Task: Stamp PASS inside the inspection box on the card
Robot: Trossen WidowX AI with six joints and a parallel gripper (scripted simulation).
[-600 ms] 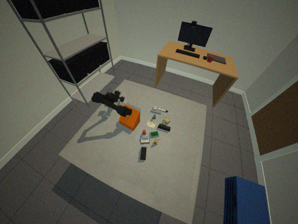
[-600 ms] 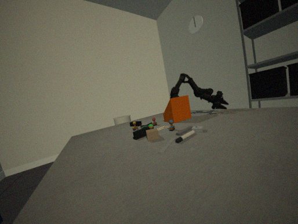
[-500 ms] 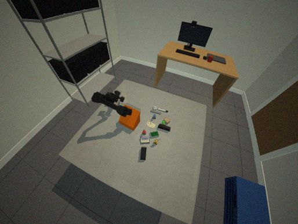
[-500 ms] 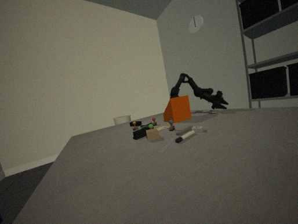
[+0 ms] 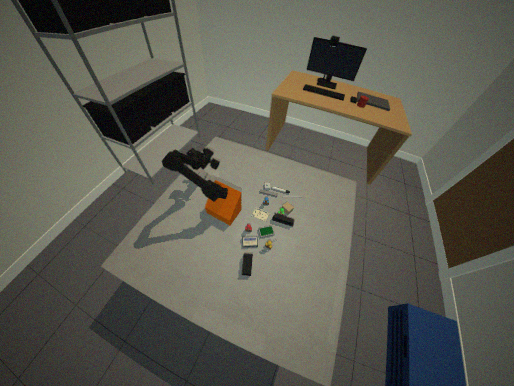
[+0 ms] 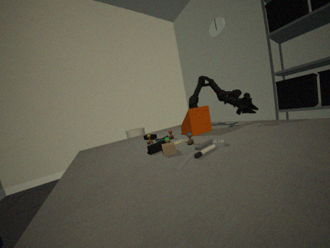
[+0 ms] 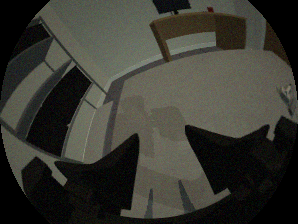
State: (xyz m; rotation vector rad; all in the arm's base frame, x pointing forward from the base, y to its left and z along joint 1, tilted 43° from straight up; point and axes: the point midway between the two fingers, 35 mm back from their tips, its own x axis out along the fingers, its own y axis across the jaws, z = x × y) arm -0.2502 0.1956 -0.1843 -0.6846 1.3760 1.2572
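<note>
The green-knobbed pass stamp is 62 cm ahead of my gripper tip, 21 cm to the right of it and 8 cm below it. The rest, counted from my gripper tip: blue-knobbed stamp 50 cm ahead, 17 cm to the right, 8 cm below; then cream card 50 cm ahead, 26 cm to the right, 10 cm below; then white marker 59 cm ahead, 2 cm to the right, 9 cm below.
</note>
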